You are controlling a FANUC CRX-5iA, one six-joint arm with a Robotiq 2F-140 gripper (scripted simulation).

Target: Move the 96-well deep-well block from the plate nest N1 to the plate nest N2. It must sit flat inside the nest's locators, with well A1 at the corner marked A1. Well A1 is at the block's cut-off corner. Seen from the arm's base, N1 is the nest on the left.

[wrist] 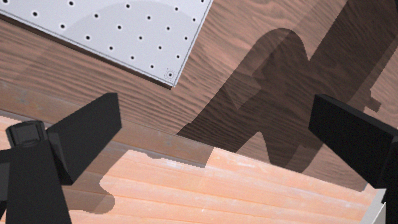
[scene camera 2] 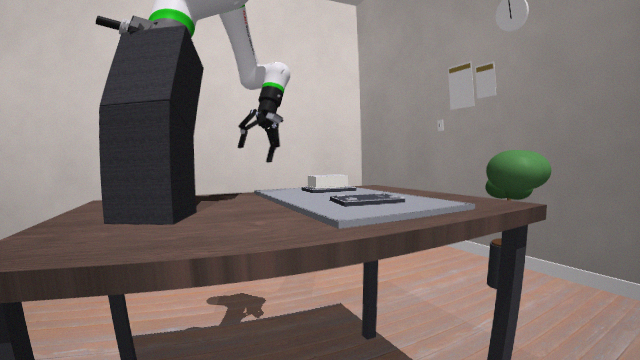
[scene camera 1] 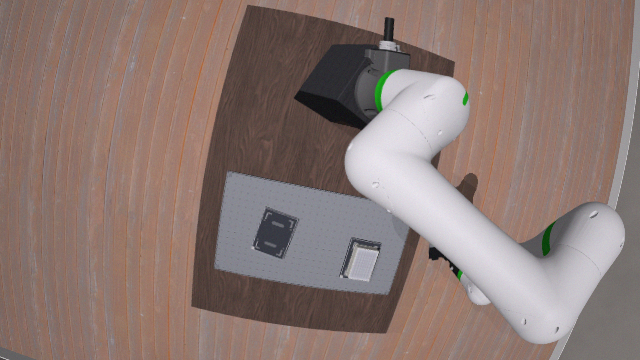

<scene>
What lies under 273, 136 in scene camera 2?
My gripper.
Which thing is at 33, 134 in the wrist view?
My gripper.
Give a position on a white 96-well deep-well block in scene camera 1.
363, 258
</scene>
